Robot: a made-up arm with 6 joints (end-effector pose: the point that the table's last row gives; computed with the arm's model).
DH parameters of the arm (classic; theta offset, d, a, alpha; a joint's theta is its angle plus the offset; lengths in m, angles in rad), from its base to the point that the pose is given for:
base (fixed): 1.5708 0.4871 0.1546 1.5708
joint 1: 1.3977 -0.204 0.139 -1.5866
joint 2: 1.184 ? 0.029 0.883
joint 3: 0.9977 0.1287 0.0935 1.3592
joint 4: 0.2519 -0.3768 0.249 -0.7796
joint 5: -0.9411 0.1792 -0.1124 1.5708
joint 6: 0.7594 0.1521 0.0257 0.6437
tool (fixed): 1.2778 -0.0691 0 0
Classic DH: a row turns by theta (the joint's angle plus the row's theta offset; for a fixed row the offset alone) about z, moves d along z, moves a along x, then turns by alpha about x.
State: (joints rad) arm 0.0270 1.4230 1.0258 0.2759 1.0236 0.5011
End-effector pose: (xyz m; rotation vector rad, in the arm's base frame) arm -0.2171 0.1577 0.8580 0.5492 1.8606 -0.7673
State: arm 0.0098 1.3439 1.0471 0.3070 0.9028 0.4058
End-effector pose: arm -0.2150 0.1823 0.8708 0.4511 2.0131 -0.7426
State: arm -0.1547 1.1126 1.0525 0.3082 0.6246 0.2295
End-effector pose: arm -0.1724 0.2743 0.8848 0.2386 2.4129 -0.7417
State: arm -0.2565 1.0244 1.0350 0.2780 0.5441 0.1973
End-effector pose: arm -0.1450 0.3142 0.8751 0.2151 2.5535 -0.7885
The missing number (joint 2, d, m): -0.1363
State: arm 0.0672 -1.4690 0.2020 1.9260 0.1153 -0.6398
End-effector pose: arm -0.1860 0.2395 0.3942 0.4989 -0.8613 0.8367
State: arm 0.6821 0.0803 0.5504 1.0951 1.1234 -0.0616
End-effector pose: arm -0.0277 -0.0351 0.6748 0.4181 -2.5538 0.9929
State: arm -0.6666 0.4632 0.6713 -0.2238 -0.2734 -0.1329
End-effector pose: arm 0.0805 0.2335 0.8041 -1.1345 -2.3996 -0.4061
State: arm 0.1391 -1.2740 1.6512 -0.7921 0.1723 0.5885
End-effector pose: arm -0.0154 0.2548 0.2896 0.0649 -0.5600 -0.3839
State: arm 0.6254 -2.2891 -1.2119 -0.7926 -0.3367 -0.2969
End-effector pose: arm 0.1497 -0.1185 0.6957 -2.1755 -0.1501 1.9442
